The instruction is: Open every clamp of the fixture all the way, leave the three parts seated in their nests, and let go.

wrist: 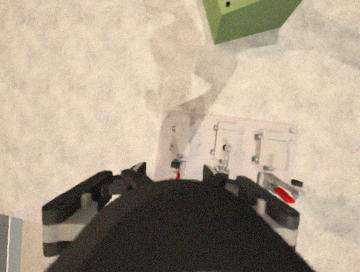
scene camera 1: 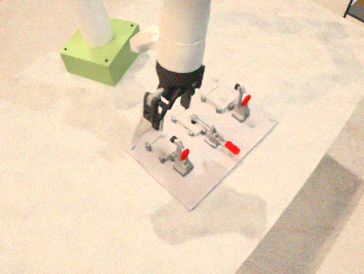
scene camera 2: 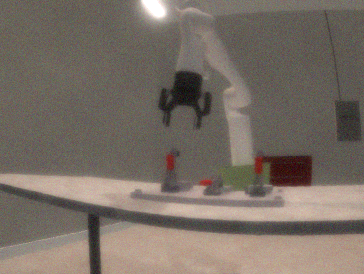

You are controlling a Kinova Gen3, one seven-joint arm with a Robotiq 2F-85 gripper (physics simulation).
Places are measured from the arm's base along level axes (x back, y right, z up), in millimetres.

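Pixels of known places: gripper, fingertip midpoint: (wrist: 174,170) (scene camera 1: 171,117) (scene camera 2: 180,128); arm's base, link origin: (scene camera 1: 98,36) (scene camera 2: 243,165).
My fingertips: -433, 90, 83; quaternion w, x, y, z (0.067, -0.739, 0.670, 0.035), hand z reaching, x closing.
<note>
For each thing: its top centre in the pictures, then the offset to it from my fingertips, as dx, dy, dz. "spot": a spot on its surface instead.
- fixture plate, top centre: (scene camera 2: 215,193) (scene camera 1: 204,133) (wrist: 222,161) -3, -104, -167
- far clamp, surface spot: (scene camera 2: 258,165) (wrist: 283,197) spot: -43, -215, -96
- middle clamp, top centre: (scene camera 2: 213,173) (scene camera 1: 214,128) -32, -104, -115
- middle part, top centre: (scene camera 1: 190,118) (wrist: 226,141) +49, -103, -151
- far part, top centre: (scene camera 1: 219,95) (wrist: 273,150) +47, -213, -146
The fixture plate (scene camera 1: 200,186) (scene camera 2: 210,200) (wrist: 201,135) carries three clamps. The near clamp (scene camera 1: 183,166) (scene camera 2: 170,162) and the far clamp (scene camera 1: 241,112) (scene camera 2: 258,165) (wrist: 284,195) have red handles up and arms raised off their parts. The middle clamp (scene camera 1: 214,137) (scene camera 2: 215,189) has its arm lying over its part and its red handle low, pointing outward. The near part (scene camera 1: 162,147), middle part (scene camera 1: 184,121) (wrist: 225,136) and far part (scene camera 1: 218,95) (wrist: 276,148) lie flat at their nests. My gripper (scene camera 1: 171,115) (scene camera 2: 182,125) (wrist: 174,170) is open and empty, above the plate, hiding some of the clamps in the wrist view.
The green base block (scene camera 1: 89,70) (scene camera 2: 237,176) (wrist: 250,21) stands behind the fixture, under the arm. The table's dark front edge (scene camera 2: 200,223) runs in front of the plate. A red cabinet (scene camera 2: 292,170) shows farther back. The two raised clamps stand high on either side of the middle one.
</note>
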